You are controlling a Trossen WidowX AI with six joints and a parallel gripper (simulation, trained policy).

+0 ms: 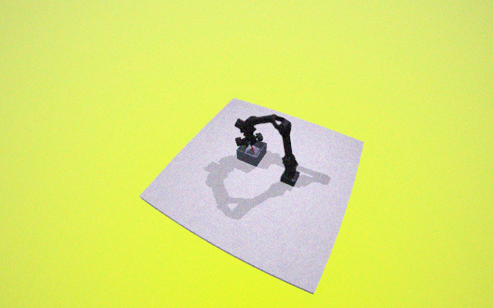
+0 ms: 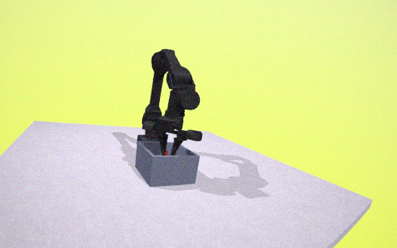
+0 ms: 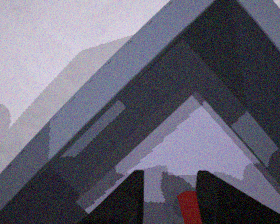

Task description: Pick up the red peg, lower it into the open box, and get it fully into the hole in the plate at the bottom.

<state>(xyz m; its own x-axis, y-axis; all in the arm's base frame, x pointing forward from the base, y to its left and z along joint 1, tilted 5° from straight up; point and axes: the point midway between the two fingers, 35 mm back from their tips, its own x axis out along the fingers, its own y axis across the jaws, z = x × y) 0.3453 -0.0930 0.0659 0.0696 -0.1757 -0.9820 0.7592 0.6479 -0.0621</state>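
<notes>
My gripper tip is now 30 mm past the red peg, 30 mm above it and 10 mm to the right of it. The rest, counted from my gripper tip: grey box: 50 mm below, 30 mm behind, 10 mm to the left.
</notes>
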